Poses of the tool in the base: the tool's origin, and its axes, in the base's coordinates. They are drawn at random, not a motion.
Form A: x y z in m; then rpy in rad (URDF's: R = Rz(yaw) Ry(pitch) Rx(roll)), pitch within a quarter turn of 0, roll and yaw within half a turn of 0.
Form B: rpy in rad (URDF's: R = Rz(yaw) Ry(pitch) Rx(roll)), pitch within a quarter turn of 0, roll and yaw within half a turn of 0; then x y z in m. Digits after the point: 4 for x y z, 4 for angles.
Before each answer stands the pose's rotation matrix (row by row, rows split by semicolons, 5 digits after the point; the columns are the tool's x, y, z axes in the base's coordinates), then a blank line. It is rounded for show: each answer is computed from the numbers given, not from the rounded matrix.
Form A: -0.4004 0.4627 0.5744 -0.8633 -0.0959 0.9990
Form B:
0.53866 -0.50717 -0.67278; 0.83707 0.41290 0.35893; 0.09575 -0.75650 0.64695

-0.8633 -0.0959 0.9990 -0.4004 0.4627 0.5744
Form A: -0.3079 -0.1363 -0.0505 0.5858 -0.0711 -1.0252
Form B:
0.51762 0.69191 -0.50332; -0.85266 0.46598 -0.23630; 0.07104 0.55147 0.83116

0.5858 -0.0711 -1.0252 -0.3079 -0.1363 -0.0505
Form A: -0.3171 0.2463 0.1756 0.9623 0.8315 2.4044
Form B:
-0.49883 -0.83315 0.23882; 0.45292 -0.01565 0.89142; -0.73894 0.55283 0.38515

0.9623 0.8315 2.4044 -0.3171 0.2463 0.1756
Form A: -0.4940 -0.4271 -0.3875 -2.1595 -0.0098 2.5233
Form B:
-0.81483 0.31523 -0.48650; 0.57962 0.45721 -0.67454; 0.00980 -0.83162 -0.55526

-2.1595 -0.0098 2.5233 -0.4940 -0.4271 -0.3875
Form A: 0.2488 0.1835 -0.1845 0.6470 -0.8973 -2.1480
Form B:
-0.34035 0.92574 -0.16481; -0.52267 -0.04056 0.85157; 0.78165 0.37598 0.49767

0.6470 -0.8973 -2.1480 0.2488 0.1835 -0.1845
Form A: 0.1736 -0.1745 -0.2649 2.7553 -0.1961 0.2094
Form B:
0.95941 0.12075 0.25486; 0.20389 -0.92134 -0.33101; 0.19485 0.36954 -0.90856

2.7553 -0.1961 0.2094 0.1736 -0.1745 -0.2649
